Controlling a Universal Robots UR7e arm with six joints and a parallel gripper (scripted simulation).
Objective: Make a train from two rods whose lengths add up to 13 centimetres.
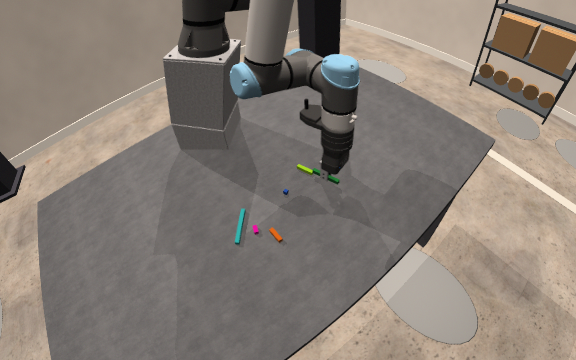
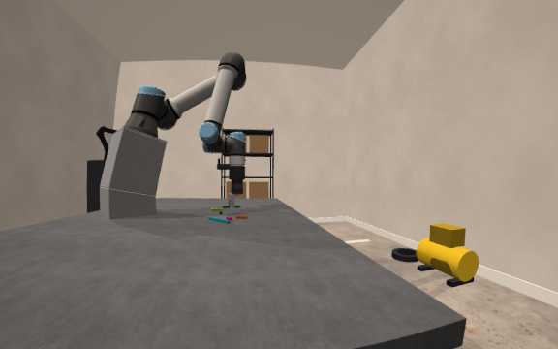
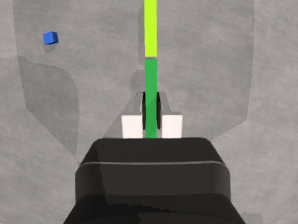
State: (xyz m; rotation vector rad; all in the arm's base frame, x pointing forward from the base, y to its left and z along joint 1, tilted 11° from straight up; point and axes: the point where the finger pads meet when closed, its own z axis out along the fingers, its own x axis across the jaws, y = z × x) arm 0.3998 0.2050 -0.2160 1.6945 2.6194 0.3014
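Now: the lime rod 6 cm behind my hand, 3 cm to the right of it and 3 cm below it. The rest, counted from my hand: green rod: 1 cm below; small blue rod: 11 cm to the right, 3 cm below, 2 cm behind; orange rod: 20 cm to the right, 9 cm ahead, 3 cm below.
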